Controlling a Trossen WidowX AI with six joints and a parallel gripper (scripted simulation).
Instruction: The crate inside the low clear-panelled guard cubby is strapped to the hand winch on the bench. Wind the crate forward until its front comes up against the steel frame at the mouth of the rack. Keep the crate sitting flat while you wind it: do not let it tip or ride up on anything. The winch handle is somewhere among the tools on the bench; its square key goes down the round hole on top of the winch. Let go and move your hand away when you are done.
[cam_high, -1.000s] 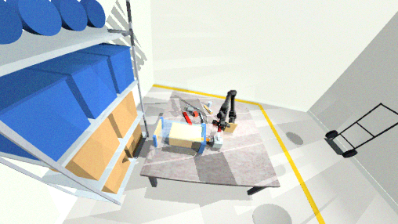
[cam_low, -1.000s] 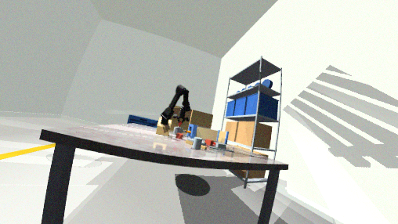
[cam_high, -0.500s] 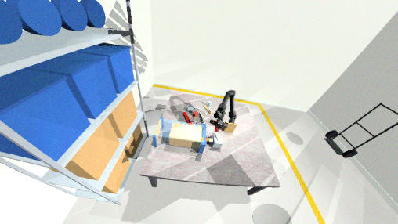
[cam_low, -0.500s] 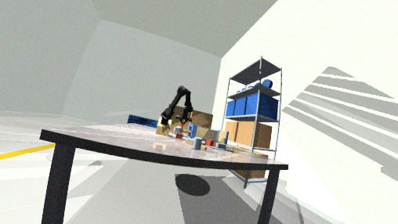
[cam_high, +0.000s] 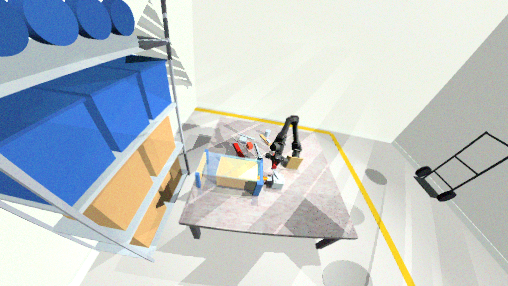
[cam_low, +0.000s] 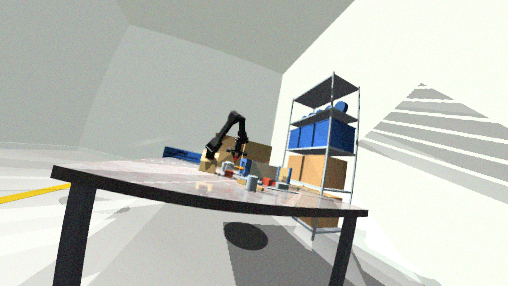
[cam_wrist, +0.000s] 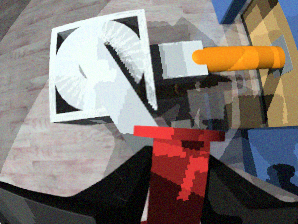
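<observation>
The winch lies 10 cm below my gripper tip, 7 cm behind it and 6 cm to the left of it. Also, from my gripper tip: red bar: 32 cm ahead, 23 cm to the right, 12 cm below.
</observation>
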